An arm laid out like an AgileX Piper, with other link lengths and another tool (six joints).
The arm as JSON. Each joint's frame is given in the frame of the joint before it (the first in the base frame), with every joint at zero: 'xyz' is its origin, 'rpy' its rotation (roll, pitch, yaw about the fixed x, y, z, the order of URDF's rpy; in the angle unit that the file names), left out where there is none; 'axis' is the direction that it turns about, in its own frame. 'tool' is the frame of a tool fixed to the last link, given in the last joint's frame.
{
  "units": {
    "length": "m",
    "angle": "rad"
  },
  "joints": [
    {
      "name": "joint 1",
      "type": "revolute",
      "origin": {
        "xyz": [
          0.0,
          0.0,
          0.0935
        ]
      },
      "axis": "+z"
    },
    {
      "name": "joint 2",
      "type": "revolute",
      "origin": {
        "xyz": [
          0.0,
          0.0,
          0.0
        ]
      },
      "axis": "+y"
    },
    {
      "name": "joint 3",
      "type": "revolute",
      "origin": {
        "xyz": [
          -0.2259,
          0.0,
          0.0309
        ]
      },
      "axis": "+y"
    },
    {
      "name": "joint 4",
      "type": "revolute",
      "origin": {
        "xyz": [
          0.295,
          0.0,
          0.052
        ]
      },
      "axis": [
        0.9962,
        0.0,
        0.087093
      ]
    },
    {
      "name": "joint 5",
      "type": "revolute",
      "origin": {
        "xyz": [
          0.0,
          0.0,
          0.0
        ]
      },
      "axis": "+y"
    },
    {
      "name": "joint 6",
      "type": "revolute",
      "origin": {
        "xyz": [
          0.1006,
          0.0,
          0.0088
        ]
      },
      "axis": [
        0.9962,
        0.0,
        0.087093
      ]
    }
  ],
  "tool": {
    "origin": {
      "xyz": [
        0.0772,
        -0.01,
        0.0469
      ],
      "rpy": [
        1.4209,
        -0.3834,
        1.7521
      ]
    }
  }
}
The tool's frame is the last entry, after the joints.
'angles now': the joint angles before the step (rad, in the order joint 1, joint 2, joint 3, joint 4, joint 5, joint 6). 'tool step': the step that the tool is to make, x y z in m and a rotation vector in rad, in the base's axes. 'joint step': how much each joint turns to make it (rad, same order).
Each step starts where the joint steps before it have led.
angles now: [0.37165, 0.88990, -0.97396, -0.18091, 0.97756, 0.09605]
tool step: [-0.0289, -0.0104, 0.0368, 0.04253, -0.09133, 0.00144]
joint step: [-0.00014, -0.14210, 0.00141, 0.01117, 0.03954, -0.00832]
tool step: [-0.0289, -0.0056, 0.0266, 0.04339, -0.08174, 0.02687]
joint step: [-0.00033, -0.12822, 0.01061, 0.03502, 0.02213, -0.02929]
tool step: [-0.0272, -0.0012, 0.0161, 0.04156, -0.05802, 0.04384]
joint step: [0.00035, -0.11062, 0.01636, 0.05461, 0.02167, -0.03809]
